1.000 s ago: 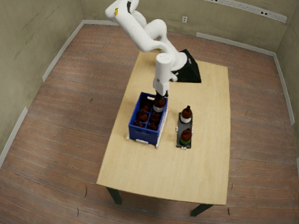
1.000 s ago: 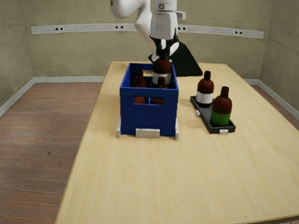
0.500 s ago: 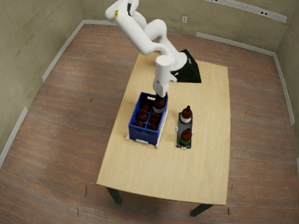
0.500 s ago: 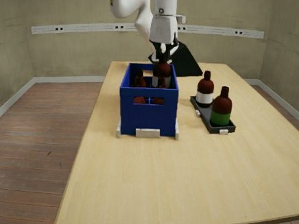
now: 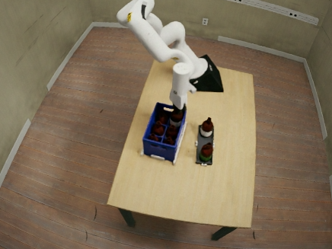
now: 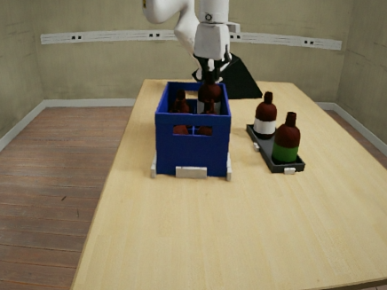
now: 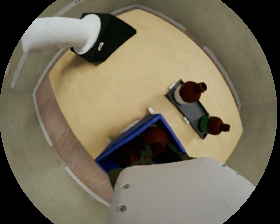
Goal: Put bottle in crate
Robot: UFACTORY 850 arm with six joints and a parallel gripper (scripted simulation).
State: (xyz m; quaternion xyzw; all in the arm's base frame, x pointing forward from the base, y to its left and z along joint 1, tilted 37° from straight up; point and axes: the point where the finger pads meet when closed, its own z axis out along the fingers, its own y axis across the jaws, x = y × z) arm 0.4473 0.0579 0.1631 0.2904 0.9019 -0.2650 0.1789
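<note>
Now: the blue crate 90 mm ahead of my hand, 50 mm to the right of it and 140 mm below it. Also, from my hand: dark tray 70 mm ahead, 210 mm to the left, 210 mm below.
</note>
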